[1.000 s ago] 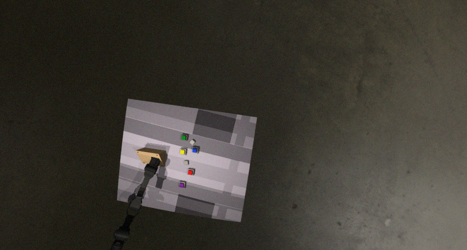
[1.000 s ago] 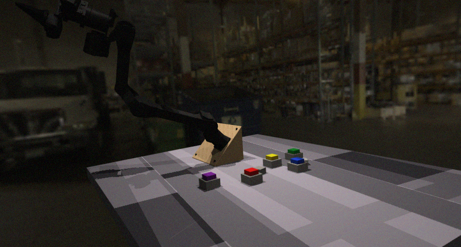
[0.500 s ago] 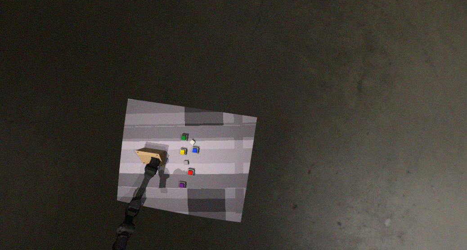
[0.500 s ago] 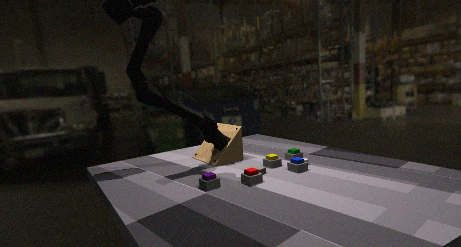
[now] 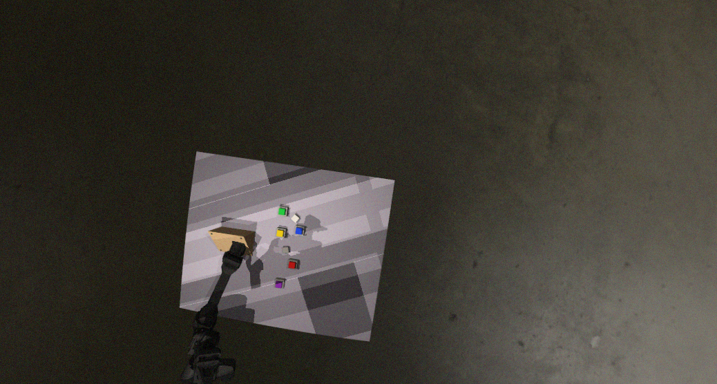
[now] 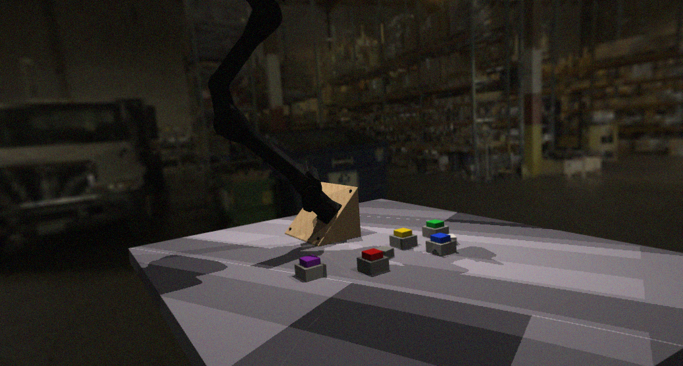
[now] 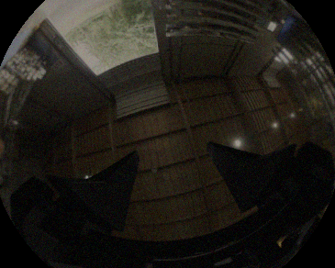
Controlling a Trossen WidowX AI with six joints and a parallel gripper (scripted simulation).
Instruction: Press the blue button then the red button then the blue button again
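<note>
Now: gripper tip 72 cm above the blue button, 33 cm to the right of it and 1 cm short of it. The rest, counted from my gripper tip: red button: 72 cm below, 14 cm to the left, 1 cm ahead; purple button: 72 cm below, 4 cm behind, 2 cm to the left; grey block: 75 cm below, 21 cm to the left, 4 cm behind.
</note>
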